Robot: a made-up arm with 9 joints. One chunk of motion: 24 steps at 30 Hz.
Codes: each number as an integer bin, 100 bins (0 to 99) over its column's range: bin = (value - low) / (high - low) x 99, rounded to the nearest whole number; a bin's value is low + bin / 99 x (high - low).
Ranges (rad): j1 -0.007..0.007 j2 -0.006..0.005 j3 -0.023..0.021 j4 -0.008..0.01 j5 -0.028..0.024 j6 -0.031..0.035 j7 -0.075..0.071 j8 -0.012..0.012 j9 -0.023..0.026
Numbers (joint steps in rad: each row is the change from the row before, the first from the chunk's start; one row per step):
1: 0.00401 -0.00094 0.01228 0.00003 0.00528 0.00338 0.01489 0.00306 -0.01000
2: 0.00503 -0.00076 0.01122 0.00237 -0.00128 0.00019 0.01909 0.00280 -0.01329
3: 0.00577 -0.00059 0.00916 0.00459 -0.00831 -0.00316 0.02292 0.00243 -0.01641
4: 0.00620 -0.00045 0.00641 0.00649 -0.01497 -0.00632 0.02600 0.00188 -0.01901
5: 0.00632 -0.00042 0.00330 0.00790 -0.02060 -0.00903 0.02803 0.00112 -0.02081
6: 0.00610 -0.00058 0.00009 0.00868 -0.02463 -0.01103 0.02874 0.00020 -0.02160
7: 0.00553 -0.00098 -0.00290 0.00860 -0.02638 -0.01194 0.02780 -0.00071 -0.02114
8: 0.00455 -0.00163 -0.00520 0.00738 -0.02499 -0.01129 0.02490 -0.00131 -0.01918
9: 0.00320 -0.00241 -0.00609 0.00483 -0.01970 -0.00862 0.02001 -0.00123 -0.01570
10: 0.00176 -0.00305 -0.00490 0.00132 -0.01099 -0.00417 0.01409 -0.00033 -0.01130
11: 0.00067 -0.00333 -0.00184 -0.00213 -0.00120 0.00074 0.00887 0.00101 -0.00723
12: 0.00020 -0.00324 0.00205 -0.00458 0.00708 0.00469 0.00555 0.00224 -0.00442
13: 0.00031 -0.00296 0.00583 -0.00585 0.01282 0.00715 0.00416 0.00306 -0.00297
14: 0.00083 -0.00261 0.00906 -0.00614 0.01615 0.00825 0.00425 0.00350 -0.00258
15: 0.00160 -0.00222 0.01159 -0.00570 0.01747 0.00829 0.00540 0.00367 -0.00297
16: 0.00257 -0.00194 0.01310 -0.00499 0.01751 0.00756 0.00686 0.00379 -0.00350
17: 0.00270 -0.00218 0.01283 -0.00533 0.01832 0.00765 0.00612 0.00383 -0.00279
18: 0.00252 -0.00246 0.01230 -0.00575 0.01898 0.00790 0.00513 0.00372 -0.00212
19: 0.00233 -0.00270 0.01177 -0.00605 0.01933 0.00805 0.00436 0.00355 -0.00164
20: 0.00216 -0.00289 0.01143 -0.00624 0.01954 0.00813 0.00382 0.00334 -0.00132
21: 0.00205 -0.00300 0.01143 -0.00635 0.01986 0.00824 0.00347 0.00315 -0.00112
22: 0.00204 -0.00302 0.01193 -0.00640 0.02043 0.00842 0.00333 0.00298 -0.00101
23: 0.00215 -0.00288 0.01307 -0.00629 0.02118 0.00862 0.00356 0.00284 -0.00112
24: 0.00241 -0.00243 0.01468 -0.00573 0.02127 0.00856 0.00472 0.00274 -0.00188
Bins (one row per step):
1: 78 46 79 44 63 52 61 62 26
2: 85 47 77 57 51 47 64 61 20
3: 90 49 72 69 37 42 66 60 13
4: 93 50 66 80 25 37 68 57 8
5: 94 50 59 87 14 33 70 54 4
6: 93 49 52 92 6 30 70 50 3
7: 89 45 45 91 3 29 70 47 4
8: 82 39 40 85 6 30 68 44 8
9: 72 32 38 71 16 34 64 44 15
10: 62 27 41 51 32 40 60 48 24
11: 54 24 48 32 51 48 57 54 32
12: 51 25 56 19 67 54 55 59 38
13: 52 27 65 12 78 57 54 62 40
14: 55 31 72 10 84 59 54 64 41
15: 61 34 78 13 87 59 55 65 40
16: 68 37 81 17 87 58 56 65 39
17: 69 34 81 15 88 58 55 65 41
18: 67 32 79 12 89 58 54 65 42
19: 66 30 78 11 90 59 54 64 43
20: 65 28 77 10 91 59 53 63 44
21: 64 27 77 9 91 59 53 62 44
22: 64 27 79 9 92 59 53 62 44
23: 65 28 81 9 94 59 53 61 44
24: 67 32 85 12 94 59 54 61 43

